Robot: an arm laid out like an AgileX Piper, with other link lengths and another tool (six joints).
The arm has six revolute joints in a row. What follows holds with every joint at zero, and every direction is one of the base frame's.
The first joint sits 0.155 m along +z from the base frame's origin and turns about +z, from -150 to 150 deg.
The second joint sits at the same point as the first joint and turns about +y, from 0 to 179.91 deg.
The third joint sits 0.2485 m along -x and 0.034 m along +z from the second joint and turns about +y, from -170 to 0 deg.
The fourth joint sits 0.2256 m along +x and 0.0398 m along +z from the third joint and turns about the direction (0.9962, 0, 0.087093), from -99.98 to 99.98 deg.
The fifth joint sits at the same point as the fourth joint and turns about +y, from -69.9 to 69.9 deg.
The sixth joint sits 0.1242 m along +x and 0.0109 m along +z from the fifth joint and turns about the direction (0.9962, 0, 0.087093), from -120 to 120 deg.
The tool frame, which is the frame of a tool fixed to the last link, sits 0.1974 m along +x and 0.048 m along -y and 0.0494 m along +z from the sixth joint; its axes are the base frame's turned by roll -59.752, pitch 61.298 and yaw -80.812 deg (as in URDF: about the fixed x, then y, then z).
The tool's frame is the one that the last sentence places.
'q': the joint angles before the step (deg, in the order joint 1, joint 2, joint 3, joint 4, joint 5, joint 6). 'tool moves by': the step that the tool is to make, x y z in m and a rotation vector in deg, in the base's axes. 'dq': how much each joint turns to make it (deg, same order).
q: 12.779, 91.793, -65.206, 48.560, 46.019, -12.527
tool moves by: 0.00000, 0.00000, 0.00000, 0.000, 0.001, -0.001
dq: 0.000, 0.000, -0.001, -0.001, 0.000, 0.003
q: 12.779, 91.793, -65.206, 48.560, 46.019, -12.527
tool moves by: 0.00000, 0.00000, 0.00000, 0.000, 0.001, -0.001
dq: 0.000, 0.000, -0.001, -0.001, 0.000, 0.003
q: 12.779, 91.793, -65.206, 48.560, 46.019, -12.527
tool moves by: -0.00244, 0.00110, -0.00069, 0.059, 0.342, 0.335
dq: 0.001, 0.001, -0.001, -0.001, 0.481, 0.003
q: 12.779, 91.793, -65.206, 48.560, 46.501, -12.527
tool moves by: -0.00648, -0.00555, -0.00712, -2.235, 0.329, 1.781
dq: -0.002, 0.001, 0.001, -2.614, 1.200, -0.002
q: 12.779, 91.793, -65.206, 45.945, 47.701, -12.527
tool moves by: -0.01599, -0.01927, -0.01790, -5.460, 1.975, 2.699
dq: 0.000, 0.001, -0.198, -7.021, 2.944, 2.266
